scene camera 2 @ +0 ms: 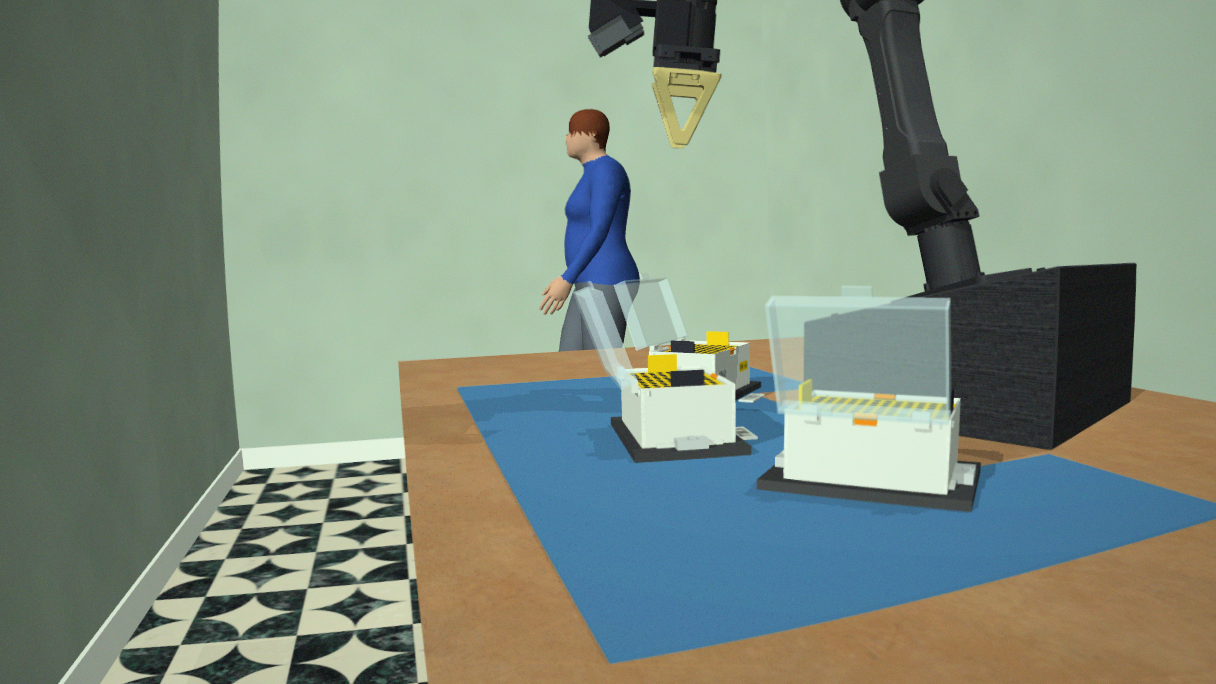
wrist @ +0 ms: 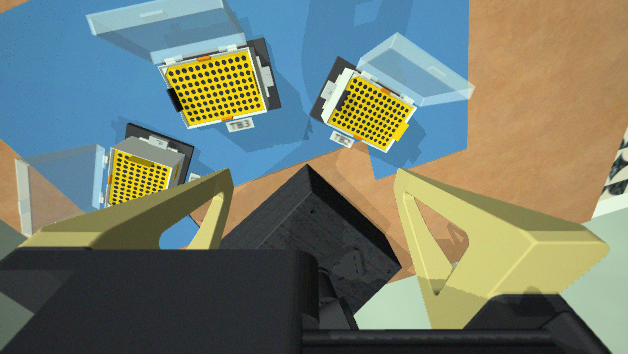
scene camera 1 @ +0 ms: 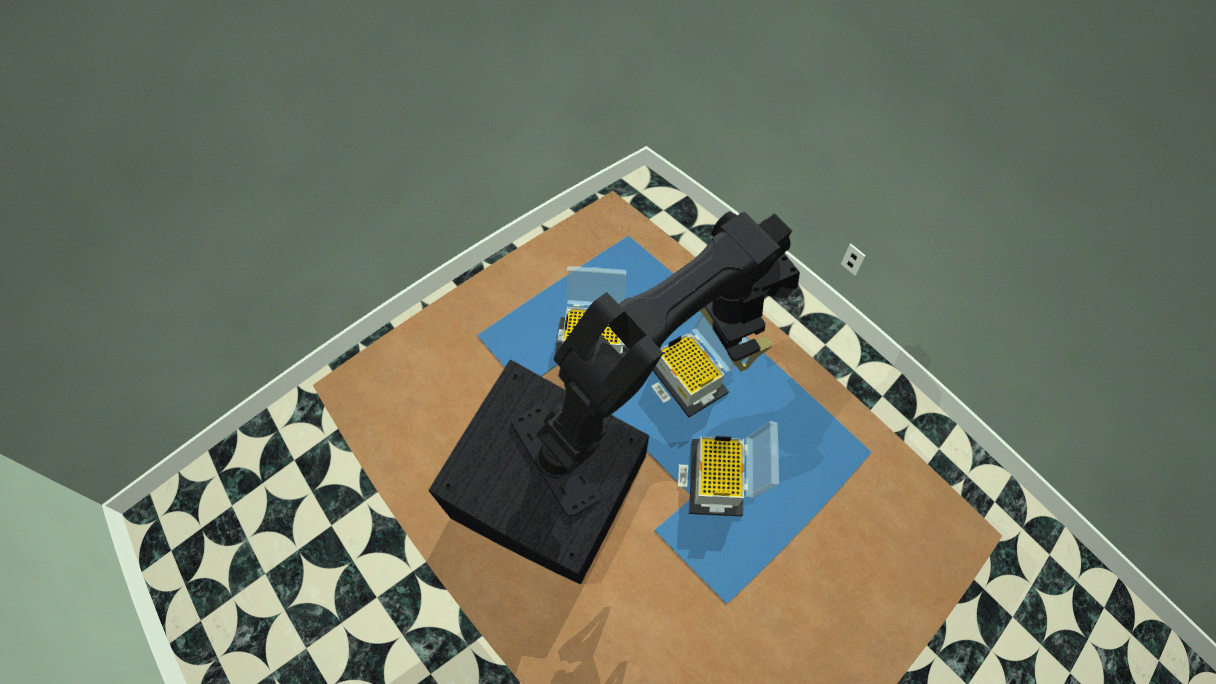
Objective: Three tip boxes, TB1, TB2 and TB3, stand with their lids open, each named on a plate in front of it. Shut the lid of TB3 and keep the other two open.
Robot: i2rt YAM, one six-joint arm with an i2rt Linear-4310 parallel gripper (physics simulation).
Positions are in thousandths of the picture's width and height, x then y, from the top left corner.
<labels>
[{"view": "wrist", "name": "gripper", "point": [499,501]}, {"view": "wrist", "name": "clear lid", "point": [87,527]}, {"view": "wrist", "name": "clear lid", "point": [633,179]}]
</labels>
